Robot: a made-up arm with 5 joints.
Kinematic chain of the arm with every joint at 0, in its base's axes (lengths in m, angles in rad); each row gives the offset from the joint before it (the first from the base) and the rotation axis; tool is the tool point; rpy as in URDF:
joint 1: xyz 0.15 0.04 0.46 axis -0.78 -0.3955 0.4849
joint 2: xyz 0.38 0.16 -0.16 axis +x
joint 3: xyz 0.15 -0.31 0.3 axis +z
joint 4: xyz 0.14 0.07 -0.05 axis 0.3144 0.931 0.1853
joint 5: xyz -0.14 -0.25 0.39 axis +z
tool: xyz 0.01 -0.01 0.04 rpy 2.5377 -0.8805 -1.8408
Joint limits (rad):
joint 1: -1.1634..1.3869
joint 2: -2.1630..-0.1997
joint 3: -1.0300..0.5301
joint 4: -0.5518..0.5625
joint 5: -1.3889..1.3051
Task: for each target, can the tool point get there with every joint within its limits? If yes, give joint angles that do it. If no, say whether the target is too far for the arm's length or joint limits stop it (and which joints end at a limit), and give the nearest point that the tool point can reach.
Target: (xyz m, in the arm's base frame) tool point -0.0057 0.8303 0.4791
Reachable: yes | joints 1.1918 -0.8455 -0.6106 -0.1674 0.9045
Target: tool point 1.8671 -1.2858 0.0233
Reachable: no: too far | nearest point 1.0119 -0.6005 0.3550 | short by 1.145 m
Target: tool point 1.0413 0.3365 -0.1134
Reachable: no: joint limits stop it (at a limit: joint 1, joint 2, joint 3, joint 4, joint 5) | nearest point 1.3661 0.4108 0.3804 | short by 0.596 m
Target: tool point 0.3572 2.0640 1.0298
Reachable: no: too far | nearest point 0.3993 1.1250 0.6540 | short by 1.012 m
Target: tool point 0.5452 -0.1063 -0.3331
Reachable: no: joint limits stop it (at a limit: joint 1, joint 2, joint 3, joint 4, joint 5) | nearest point 0.4531 0.2929 -0.3217 | short by 0.410 m
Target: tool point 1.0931 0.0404 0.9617
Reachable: yes | joints -0.8507 -1.3604 -0.1805 0.2617 -0.8940
